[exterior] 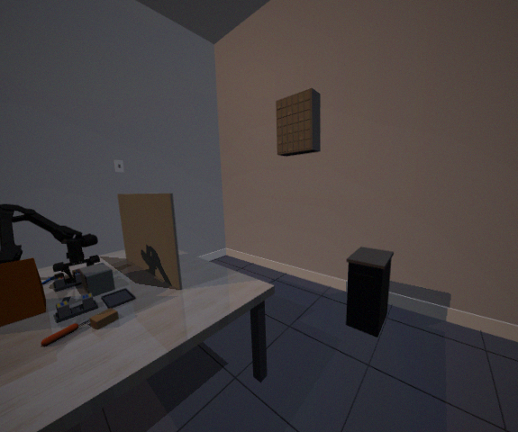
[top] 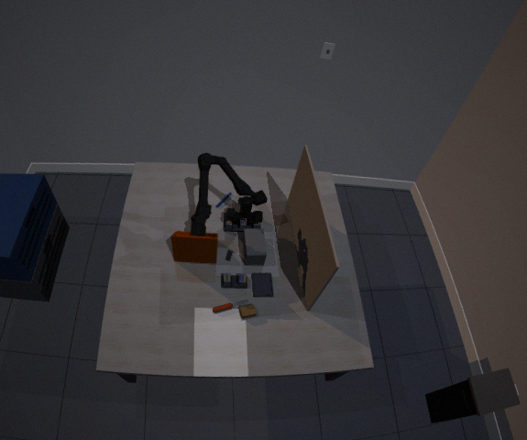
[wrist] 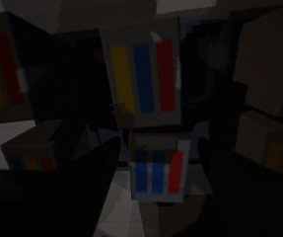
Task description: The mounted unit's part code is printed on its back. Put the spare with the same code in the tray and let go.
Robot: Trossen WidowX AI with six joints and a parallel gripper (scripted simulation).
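My gripper tip is now 2 cm below the spare block. The rest, counted from my gripper tip: grey mounted unit 7 cm ahead, 14 cm to the right, 3 cm above; then small rack 35 cm to the right, 1 cm below; then blue pen 13 cm behind, 17 cm to the left, 2 cm below.
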